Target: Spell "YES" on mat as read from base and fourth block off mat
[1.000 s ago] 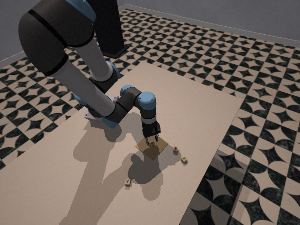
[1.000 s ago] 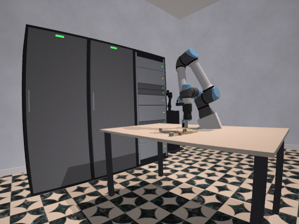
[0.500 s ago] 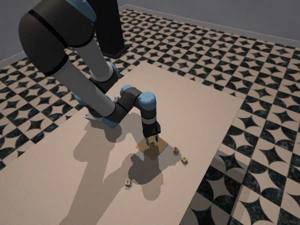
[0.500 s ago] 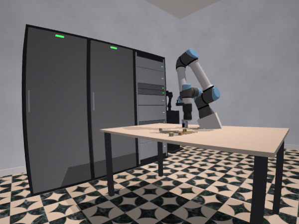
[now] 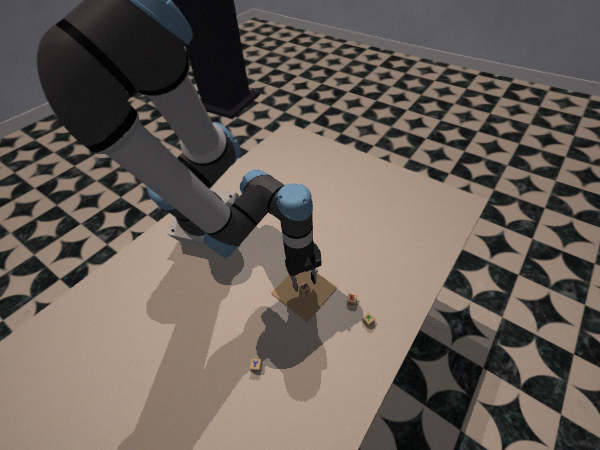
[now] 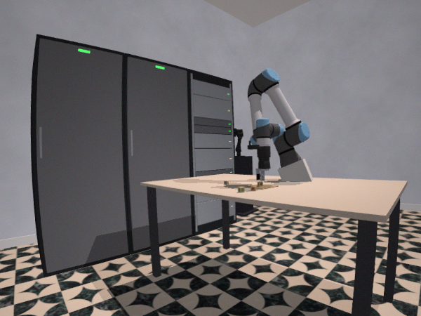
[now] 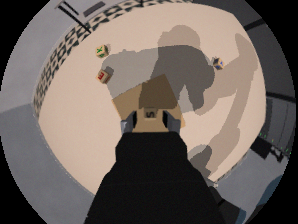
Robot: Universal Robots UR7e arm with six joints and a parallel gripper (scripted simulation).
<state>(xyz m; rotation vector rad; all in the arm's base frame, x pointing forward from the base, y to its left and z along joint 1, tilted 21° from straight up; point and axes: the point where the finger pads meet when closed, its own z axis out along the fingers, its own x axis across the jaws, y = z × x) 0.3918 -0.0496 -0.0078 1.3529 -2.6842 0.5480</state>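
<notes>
The S block lies 40 mm below my hand. Round my hand: mat (50 mm below).
</notes>
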